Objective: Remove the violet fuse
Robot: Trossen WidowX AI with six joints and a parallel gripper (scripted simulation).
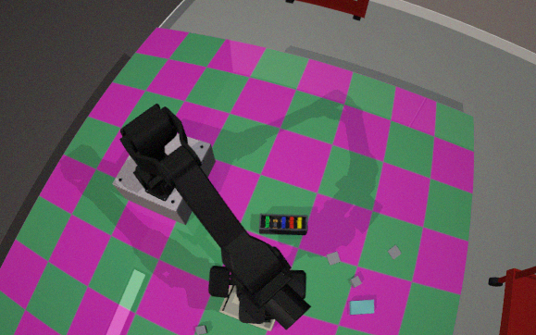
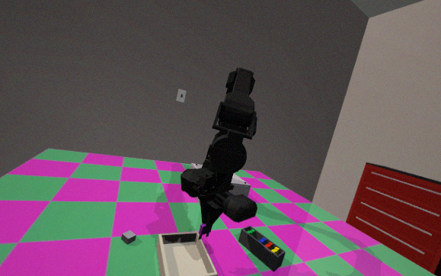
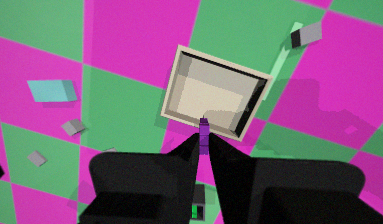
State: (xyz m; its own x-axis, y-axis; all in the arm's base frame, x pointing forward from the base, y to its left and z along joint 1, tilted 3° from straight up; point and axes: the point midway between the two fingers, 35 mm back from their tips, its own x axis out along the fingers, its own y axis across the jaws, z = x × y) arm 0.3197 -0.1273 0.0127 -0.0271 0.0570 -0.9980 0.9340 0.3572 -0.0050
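My gripper tip is now 90 mm above the beige tray and 30 mm to the left of it. From my gripper tip the other things lie so: violet fuse 10 mm below; then green fuse 170 mm to the left, 70 mm below, 50 mm behind; then blue fuse 190 mm to the left, 70 mm below, 20 mm behind.
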